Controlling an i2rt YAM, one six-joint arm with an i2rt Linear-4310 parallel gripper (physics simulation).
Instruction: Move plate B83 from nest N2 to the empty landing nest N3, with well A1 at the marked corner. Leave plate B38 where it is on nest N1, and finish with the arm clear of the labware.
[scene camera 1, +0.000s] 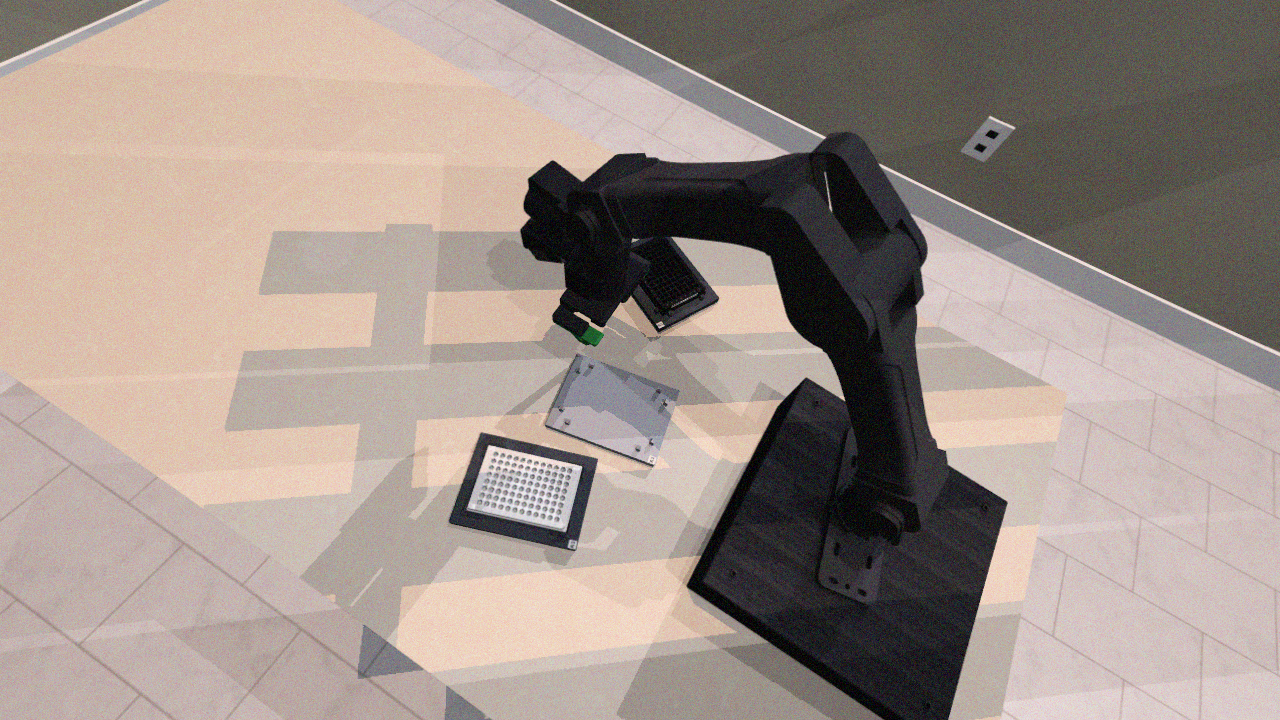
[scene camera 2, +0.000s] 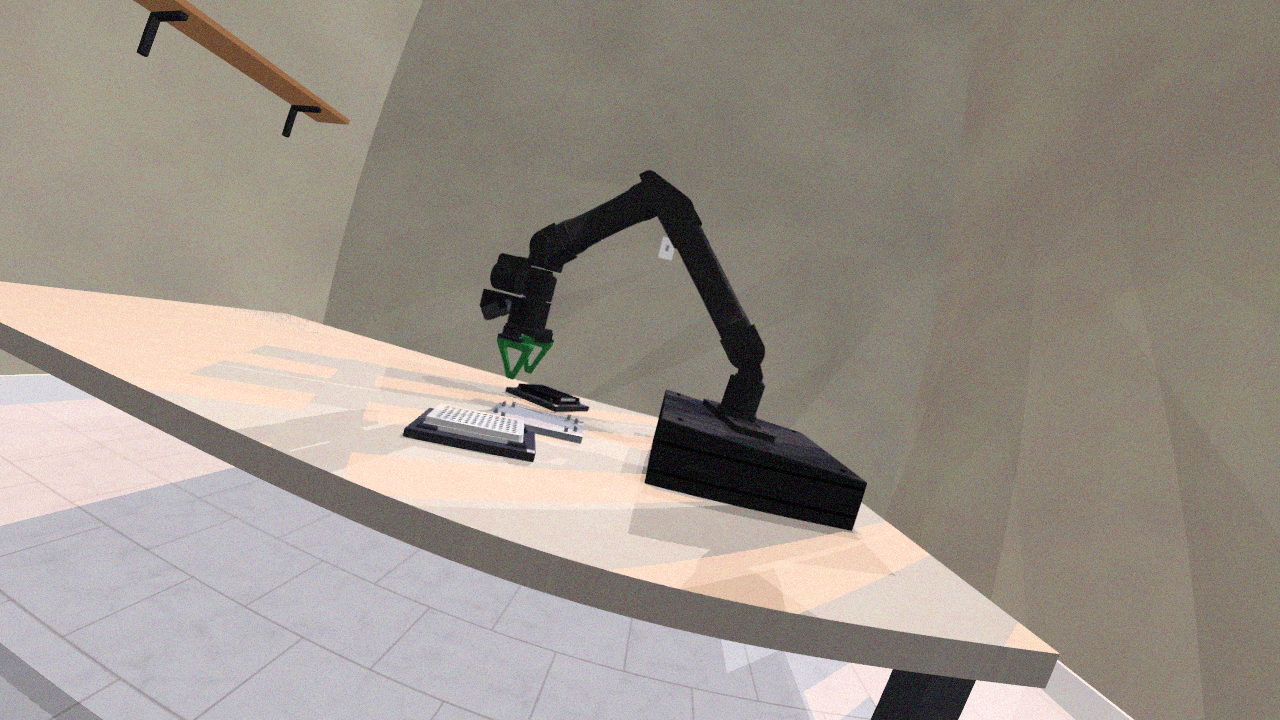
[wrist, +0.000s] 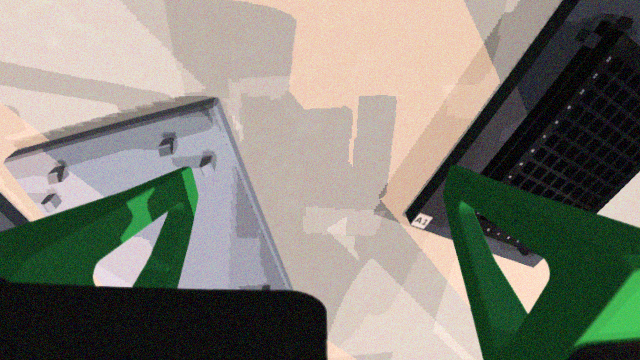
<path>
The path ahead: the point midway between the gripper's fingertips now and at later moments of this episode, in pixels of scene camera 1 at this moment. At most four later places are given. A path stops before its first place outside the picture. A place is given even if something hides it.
My gripper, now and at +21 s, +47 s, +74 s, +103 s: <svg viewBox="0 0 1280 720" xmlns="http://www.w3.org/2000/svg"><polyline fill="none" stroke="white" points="601,316 508,478 492,593 524,592 655,232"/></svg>
</path>
